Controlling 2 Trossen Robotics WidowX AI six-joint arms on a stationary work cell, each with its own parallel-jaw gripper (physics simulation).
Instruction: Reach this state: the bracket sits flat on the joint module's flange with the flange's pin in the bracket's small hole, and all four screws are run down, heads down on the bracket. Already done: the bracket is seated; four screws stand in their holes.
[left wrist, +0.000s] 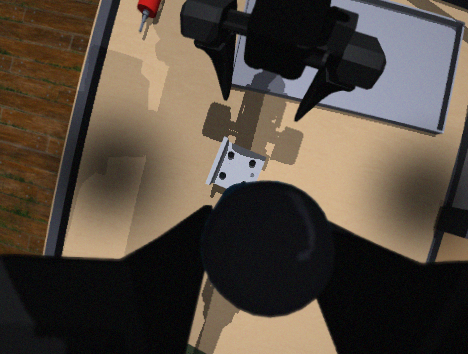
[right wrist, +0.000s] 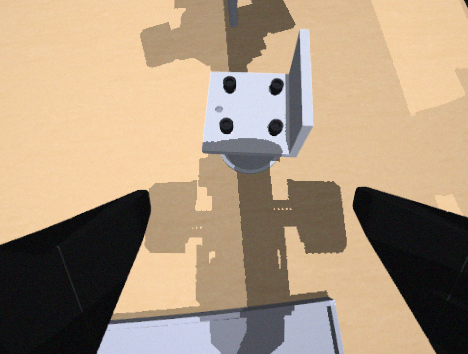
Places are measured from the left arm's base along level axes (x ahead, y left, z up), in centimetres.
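Where they show: left gripper, fingertip midpoint: (left wrist: 252, 214); right gripper, fingertip midpoint: (left wrist: 260, 109) (right wrist: 253, 198).
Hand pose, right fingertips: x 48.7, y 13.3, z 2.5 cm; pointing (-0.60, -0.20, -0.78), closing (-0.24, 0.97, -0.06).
Observation:
After its pixels a point has its place.
The light grey L-shaped bracket (left wrist: 239, 167) {x 41.0, y 11.7, z -4.0 cm} (right wrist: 252, 106) {x 40.3, y 11.8, z -4.0 cm} sits flat on the round joint module (right wrist: 250, 165) {x 43.4, y 12.3, z -8.7 cm}, whose rim shows below its edge. Four black screws (right wrist: 229, 84) {x 39.5, y 9.8, z -2.8 cm} (right wrist: 276, 86) {x 38.9, y 13.3, z -2.8 cm} (right wrist: 226, 125) {x 42.7, y 10.3, z -3.2 cm} (right wrist: 275, 127) {x 42.1, y 13.8, z -3.2 cm} stand upright in the bracket, heads looking raised above it. The small hole (right wrist: 219, 109) {x 40.9, y 9.3, z -4.2 cm} looks filled by the pin. My left gripper (left wrist: 252, 214) {x 39.0, y 10.3, z 18.8 cm} is shut on a driver (left wrist: 275, 235) {x 39.7, y 10.6, z 24.3 cm} with a round black end; the driver's grey bit (right wrist: 232, 14) {x 37.5, y 9.8, z 1.5 cm} shows beyond the bracket in the right wrist view. My right gripper (left wrist: 260, 109) {x 48.7, y 13.3, z 2.5 cm} (right wrist: 253, 198) {x 48.7, y 13.3, z 2.5 cm} is open and empty, on the bracket's tray side.
A light grey tray (left wrist: 400, 82) {x 71.3, y -6.4, z -10.2 cm} (right wrist: 170, 339) {x 59.5, y 8.8, z -10.2 cm} lies behind the right gripper. A red-handled tool (left wrist: 148, 7) {x 57.0, y 40.1, z -7.6 cm} with a thin metal tip lies at the top left of the left wrist view. A dark raised edge (left wrist: 82, 130) {x 31.7, y 40.4, z -9.3 cm} borders the table's left side. Arm shadows cross the table.

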